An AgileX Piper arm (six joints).
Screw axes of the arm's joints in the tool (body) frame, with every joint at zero. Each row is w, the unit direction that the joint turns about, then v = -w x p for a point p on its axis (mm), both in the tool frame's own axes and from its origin. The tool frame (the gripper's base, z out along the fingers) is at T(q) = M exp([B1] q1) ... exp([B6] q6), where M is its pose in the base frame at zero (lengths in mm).
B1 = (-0.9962, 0, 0.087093, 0.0, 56.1, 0.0)
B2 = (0, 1, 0, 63.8, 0.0, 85.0)
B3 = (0, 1, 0, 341.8, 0.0, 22.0)
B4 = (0, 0, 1, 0.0, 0.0, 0.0)
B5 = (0, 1, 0, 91.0, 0.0, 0.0)
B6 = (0, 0, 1, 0.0, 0.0, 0.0)
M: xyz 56.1 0.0 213.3 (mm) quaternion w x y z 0.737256 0 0.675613 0
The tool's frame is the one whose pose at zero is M.
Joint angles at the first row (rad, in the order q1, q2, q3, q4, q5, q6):
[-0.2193, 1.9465, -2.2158, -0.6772, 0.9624, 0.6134]
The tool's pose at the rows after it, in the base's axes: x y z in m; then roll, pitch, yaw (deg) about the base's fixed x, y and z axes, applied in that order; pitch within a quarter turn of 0, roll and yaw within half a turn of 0:
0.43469, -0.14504, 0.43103, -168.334, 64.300, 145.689
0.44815, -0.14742, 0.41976, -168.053, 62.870, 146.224
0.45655, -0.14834, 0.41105, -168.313, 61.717, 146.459
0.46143, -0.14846, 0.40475, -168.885, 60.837, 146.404
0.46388, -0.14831, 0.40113, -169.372, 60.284, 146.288
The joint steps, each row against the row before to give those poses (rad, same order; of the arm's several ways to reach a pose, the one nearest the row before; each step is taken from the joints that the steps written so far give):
[-0.0004, 0.0975, -0.1180, 0.0217, 0.0424, -0.0340]
[0.0000, 0.0682, -0.0787, 0.0222, 0.0263, -0.0262]
[0.0000, 0.0413, -0.0434, 0.0204, 0.0141, -0.0174]
[0.0000, 0.0209, -0.0163, 0.0165, 0.0046, -0.0085]
[0.0000, 0.0093, -0.0047, 0.0108, 0.0012, -0.0041]

